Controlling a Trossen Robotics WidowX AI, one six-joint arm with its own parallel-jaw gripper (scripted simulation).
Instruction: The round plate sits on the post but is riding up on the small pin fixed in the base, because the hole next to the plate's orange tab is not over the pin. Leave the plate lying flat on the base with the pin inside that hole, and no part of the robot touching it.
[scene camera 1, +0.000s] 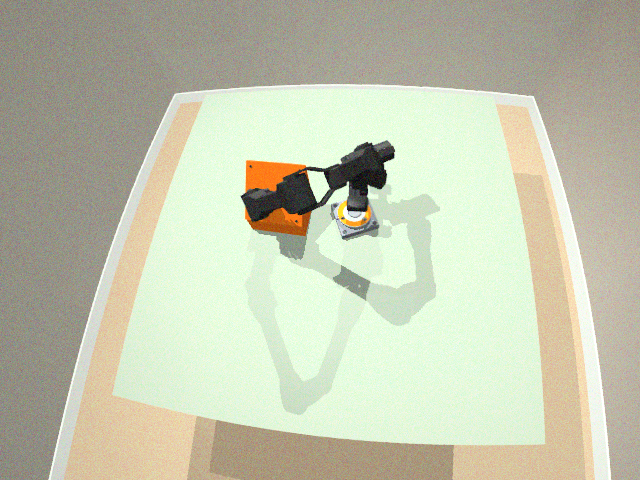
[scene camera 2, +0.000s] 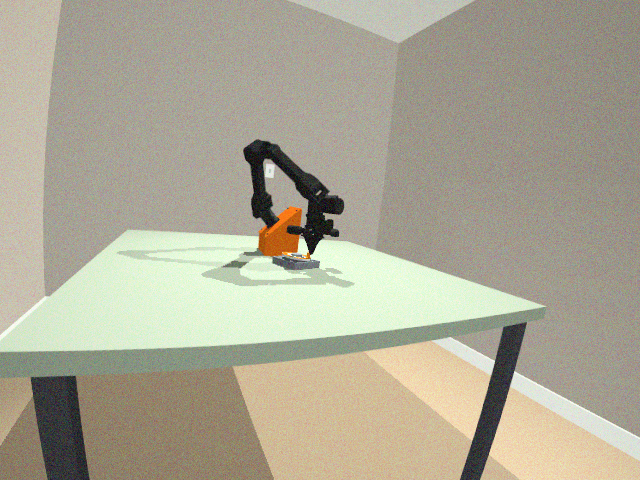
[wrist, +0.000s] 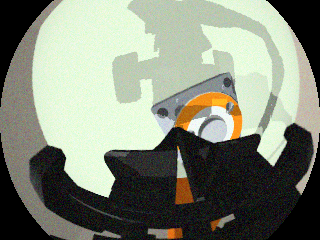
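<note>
My gripper (scene camera 2: 311, 254) (scene camera 1: 358, 197) (wrist: 175, 130): shut, holding nothing. Base (wrist: 165, 112) visible.
</note>
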